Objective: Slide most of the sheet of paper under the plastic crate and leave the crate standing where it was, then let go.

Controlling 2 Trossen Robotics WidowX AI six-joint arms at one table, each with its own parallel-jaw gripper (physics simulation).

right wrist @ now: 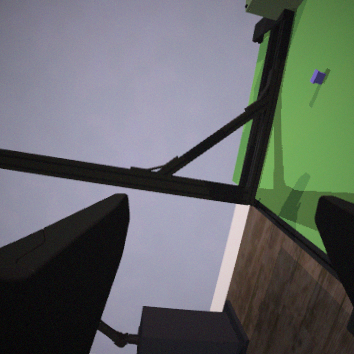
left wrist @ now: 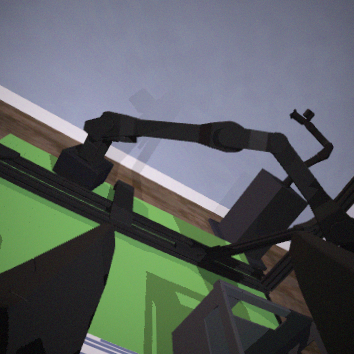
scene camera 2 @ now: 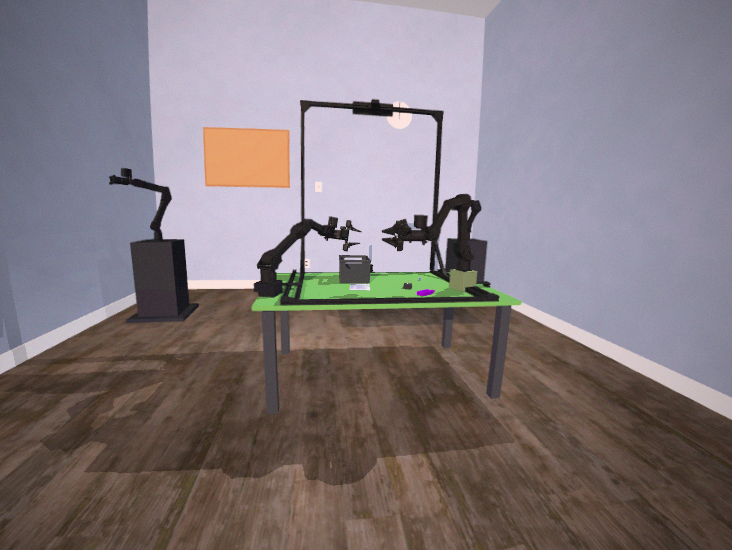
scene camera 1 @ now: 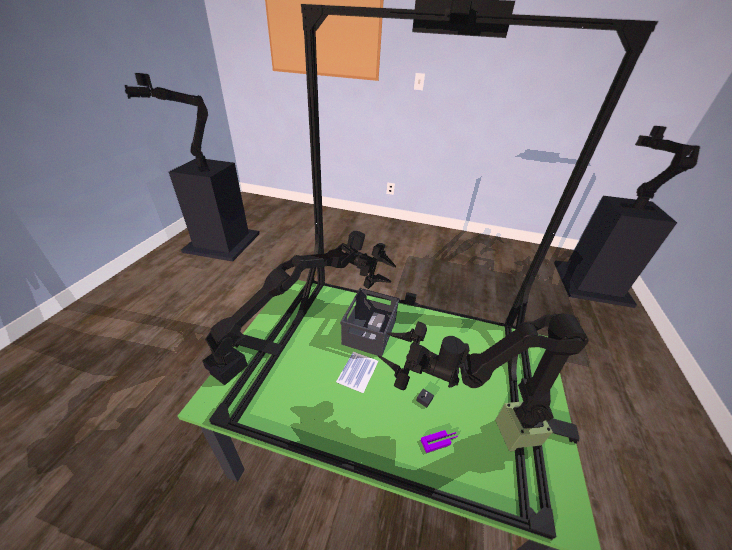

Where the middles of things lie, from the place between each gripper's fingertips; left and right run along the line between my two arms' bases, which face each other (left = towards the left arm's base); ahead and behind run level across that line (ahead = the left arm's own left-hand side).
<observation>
I see my left gripper 28 cm above the white sheet of paper [scene camera 1: 356,374], 9 cm to the left of it and 9 cm past it. From my left hand the other things lie so: dark plastic crate [scene camera 1: 352,329] 29 cm behind, 21 cm below, 8 cm to the right.
Right now my right hand is 17 cm above the dark plastic crate, 10 cm short of it and 6 cm to the left of it. The rest, counted from my right hand: white sheet of paper: 30 cm ahead, 24 cm below, 6 cm to the right.
</observation>
